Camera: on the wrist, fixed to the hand. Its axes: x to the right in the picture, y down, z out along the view.
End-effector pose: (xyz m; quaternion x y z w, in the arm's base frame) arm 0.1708 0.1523 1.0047 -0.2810 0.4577 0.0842 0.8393
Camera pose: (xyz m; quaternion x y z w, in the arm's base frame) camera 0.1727 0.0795 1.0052 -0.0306 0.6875 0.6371 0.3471
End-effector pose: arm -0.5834 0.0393 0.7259 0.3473 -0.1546 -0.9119 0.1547
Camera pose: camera -0.5744 0.0844 0.6694 0.3216 -0.1561 -0.4446 0.8213
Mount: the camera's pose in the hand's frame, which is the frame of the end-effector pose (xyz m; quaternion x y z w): 0.0091 -0.0612 -0.0384 -0.1619 0.2417 0.6847 0.6683
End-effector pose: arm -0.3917 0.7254 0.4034 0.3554 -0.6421 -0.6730 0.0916
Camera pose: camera -0.3551 0.6991 0.3462 -0.0543 -0.5414 -0.4051 0.7348
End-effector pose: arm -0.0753 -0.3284 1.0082 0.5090 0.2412 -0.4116 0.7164
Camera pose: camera -0.1186 -0.3046 0.9547 0.4888 0.0525 0.3775 0.7847
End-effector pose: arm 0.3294 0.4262 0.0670 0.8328 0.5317 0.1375 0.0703
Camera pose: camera 0.2683 0.4593 0.0889 -0.8759 0.2201 -0.4274 0.0408
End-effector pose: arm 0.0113 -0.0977 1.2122 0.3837 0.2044 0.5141 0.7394
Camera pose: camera 0.0250 -0.0865 1.1416 0.1524 -0.0306 0.9756 0.1548
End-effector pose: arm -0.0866 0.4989 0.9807 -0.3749 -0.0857 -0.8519 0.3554
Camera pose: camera -0.1540 0.5230 0.9674 -0.1609 0.4232 -0.4305 0.7808
